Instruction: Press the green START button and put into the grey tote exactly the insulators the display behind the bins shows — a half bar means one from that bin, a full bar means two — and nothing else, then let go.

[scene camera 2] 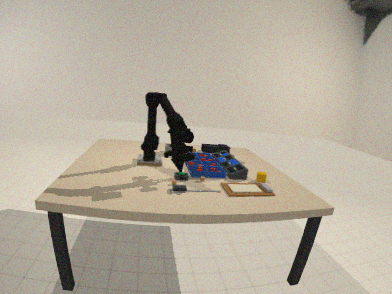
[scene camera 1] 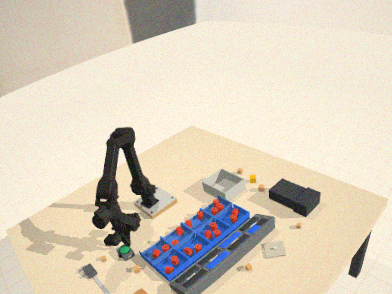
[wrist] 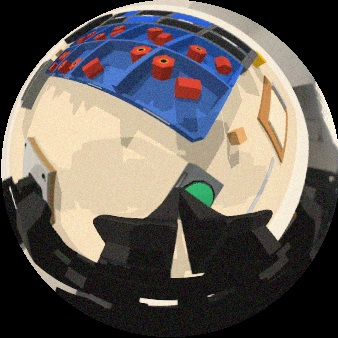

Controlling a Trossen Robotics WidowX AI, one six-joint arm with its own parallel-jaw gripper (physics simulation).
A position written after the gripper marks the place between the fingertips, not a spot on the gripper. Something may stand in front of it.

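Gripper (scene camera 1: 129, 246) visible, also in the wrist view (wrist: 177, 190).
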